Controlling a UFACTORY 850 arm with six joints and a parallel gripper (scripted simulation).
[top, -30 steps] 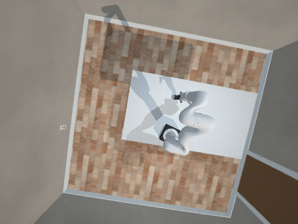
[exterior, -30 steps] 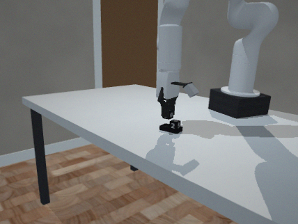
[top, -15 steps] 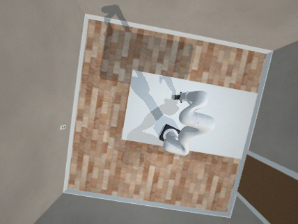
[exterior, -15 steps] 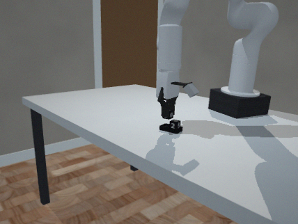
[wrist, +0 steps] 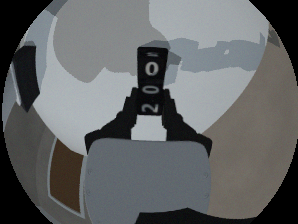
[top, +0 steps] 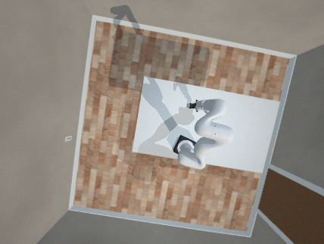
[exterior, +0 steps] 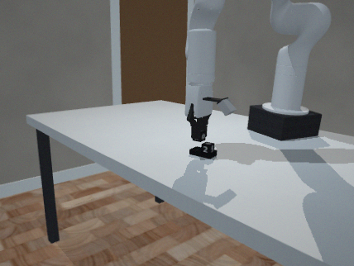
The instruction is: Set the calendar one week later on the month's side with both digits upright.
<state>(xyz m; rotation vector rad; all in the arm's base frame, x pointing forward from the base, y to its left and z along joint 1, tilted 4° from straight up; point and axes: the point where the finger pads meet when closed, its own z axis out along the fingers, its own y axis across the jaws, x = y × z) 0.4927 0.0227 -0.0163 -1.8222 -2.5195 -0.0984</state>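
Right now my hand is 70 mm above the black calendar tray, 20 mm to the right of it and 10 mm past it.
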